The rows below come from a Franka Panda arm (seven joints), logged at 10 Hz.
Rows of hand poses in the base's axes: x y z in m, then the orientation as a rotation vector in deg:
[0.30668 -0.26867 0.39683 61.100 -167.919 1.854]
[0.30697 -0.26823 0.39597 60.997 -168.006 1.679]
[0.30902 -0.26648 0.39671 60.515 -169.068 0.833]
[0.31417 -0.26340 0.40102 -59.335 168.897 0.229]
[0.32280 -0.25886 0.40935 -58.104 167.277 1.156]
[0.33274 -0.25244 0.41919 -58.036 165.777 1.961]
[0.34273 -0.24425 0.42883 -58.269 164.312 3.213]
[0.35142 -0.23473 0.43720 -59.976 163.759 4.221]
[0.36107 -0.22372 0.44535 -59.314 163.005 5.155]
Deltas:
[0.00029 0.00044 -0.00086 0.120 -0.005 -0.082]
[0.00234 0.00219 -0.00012 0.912 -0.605 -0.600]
[0.00749 0.00527 0.00419 2.027 -1.707 -1.267]
[0.01612 0.00981 0.01252 3.249 -3.323 -1.658]
[0.02606 0.01623 0.02236 4.240 -4.483 -1.370]
[0.03605 0.02442 0.03200 5.464 -5.401 -0.903]
[0.04474 0.03394 0.04037 6.066 -5.084 0.267]
[0.05439 0.04495 0.04852 6.967 -5.727 0.030]

